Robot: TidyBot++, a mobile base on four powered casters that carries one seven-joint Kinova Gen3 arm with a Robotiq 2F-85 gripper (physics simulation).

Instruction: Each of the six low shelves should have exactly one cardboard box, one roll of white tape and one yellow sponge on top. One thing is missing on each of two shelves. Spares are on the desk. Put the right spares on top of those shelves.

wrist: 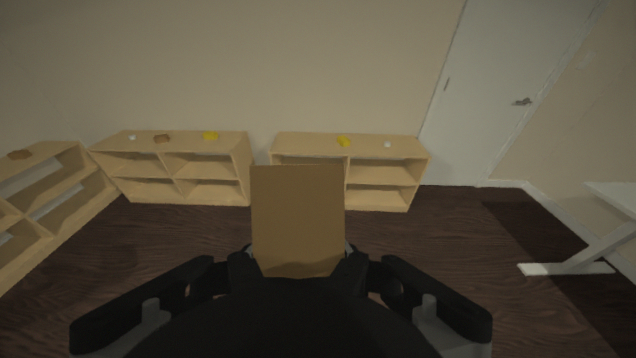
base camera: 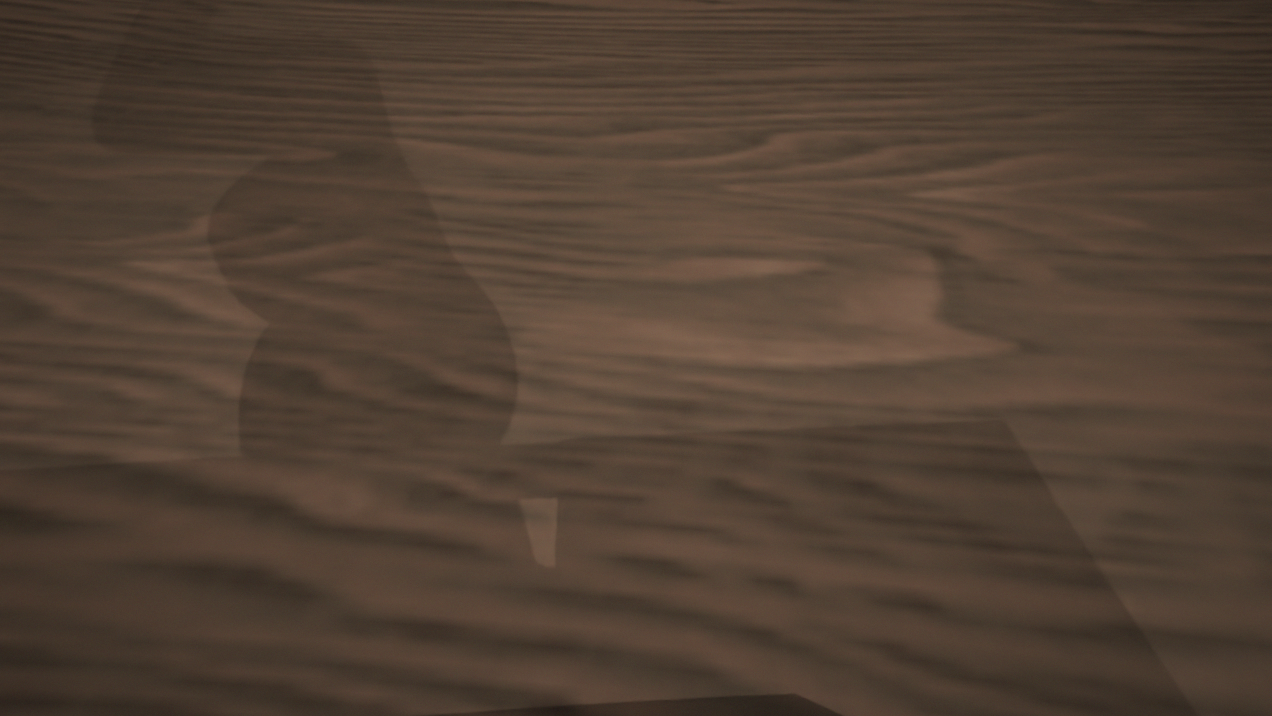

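Note:
My gripper [wrist: 301, 249] is shut on a cardboard box [wrist: 298, 215] in the wrist view. Beyond it, the right low shelf [wrist: 382, 148] by the wall bears a yellow sponge [wrist: 343, 141] and a white tape roll [wrist: 387, 144]; no cardboard box shows on it. The shelf to its left [wrist: 185, 144] bears a white tape roll [wrist: 132, 137], a cardboard box [wrist: 161, 138] and a yellow sponge [wrist: 210, 135]. A third shelf [wrist: 55, 148] at the left edge bears a cardboard box [wrist: 19, 154]; only part of it shows.
A white door [wrist: 492, 80] stands right of the shelves. Part of the white desk [wrist: 617, 197] and its foot [wrist: 565, 269] show at the right. The held box hides part of the right shelf's front. The base camera shows wooden floor [base camera: 712, 311] with the arm's shadow on it.

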